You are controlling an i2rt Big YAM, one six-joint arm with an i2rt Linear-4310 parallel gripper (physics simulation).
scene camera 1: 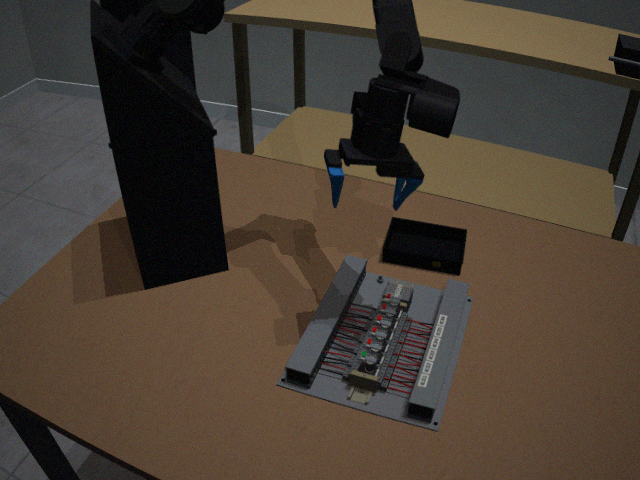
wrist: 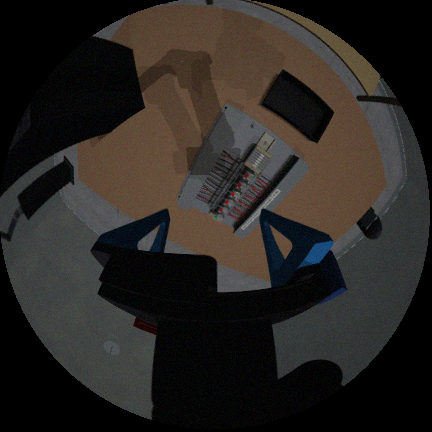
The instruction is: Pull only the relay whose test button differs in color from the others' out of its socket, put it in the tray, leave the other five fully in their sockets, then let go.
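Observation:
The relay with the green test button sits in its socket at the near end of the relay row, beside the beige end block. The other relays, with red test buttons, stand in their sockets behind it in the same row. The black tray stands behind the panel and looks empty. My gripper is open with nothing between its blue fingers. It hangs high above the table, behind the relay row in the scene view and apart from the relays and the tray.
The grey panel carries a raised wire duct on each side of the relays, with red and black wires between. The black arm stand rises at the left of the table. A wooden shelf table stands behind.

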